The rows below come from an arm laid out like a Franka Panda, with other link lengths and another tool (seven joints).
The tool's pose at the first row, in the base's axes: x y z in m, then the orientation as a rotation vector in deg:
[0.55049 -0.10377 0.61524 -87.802 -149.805 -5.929]
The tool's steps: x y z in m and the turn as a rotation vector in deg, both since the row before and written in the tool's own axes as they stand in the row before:
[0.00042 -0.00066 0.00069 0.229 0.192 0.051]
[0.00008 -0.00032 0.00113 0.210 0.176 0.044]
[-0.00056 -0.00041 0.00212 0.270 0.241 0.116]
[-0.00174 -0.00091 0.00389 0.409 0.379 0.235]
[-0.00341 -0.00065 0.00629 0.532 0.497 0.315]
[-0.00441 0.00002 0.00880 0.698 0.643 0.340]
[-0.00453 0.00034 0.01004 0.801 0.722 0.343]
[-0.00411 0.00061 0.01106 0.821 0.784 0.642]
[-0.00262 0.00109 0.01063 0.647 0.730 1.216]
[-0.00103 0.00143 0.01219 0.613 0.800 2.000]
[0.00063 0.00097 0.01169 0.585 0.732 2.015]
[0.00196 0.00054 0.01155 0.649 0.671 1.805]
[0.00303 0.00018 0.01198 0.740 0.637 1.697]
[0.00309 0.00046 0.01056 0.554 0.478 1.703]
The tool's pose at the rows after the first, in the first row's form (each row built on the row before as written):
[0.54967 -0.10365 0.61461 -87.708 -149.538 -5.764]
[0.54928 -0.10361 0.61350 -87.619 -149.295 -5.613]
[0.54905 -0.10405 0.61133 -87.573 -148.925 -5.425]
[0.54880 -0.10554 0.60724 -87.573 -148.307 -5.146]
[0.54932 -0.10806 0.60053 -87.580 -147.493 -4.788]
[0.55056 -0.11080 0.59116 -87.494 -146.489 -4.323]
[0.55183 -0.11331 0.58051 -87.337 -145.386 -3.788]
[0.55280 -0.11516 0.56888 -87.515 -143.996 -3.239]
[0.55334 -0.11550 0.55790 -88.480 -142.259 -2.790]
[0.55303 -0.11404 0.54567 -90.361 -139.851 -2.315]
[0.55154 -0.11132 0.53434 -92.249 -137.468 -1.823]
[0.54908 -0.10752 0.52352 -93.837 -135.257 -1.248]
[0.54575 -0.10272 0.51263 -95.231 -133.110 -0.564]
[0.54289 -0.09792 0.50314 -96.745 -131.127 0.031]

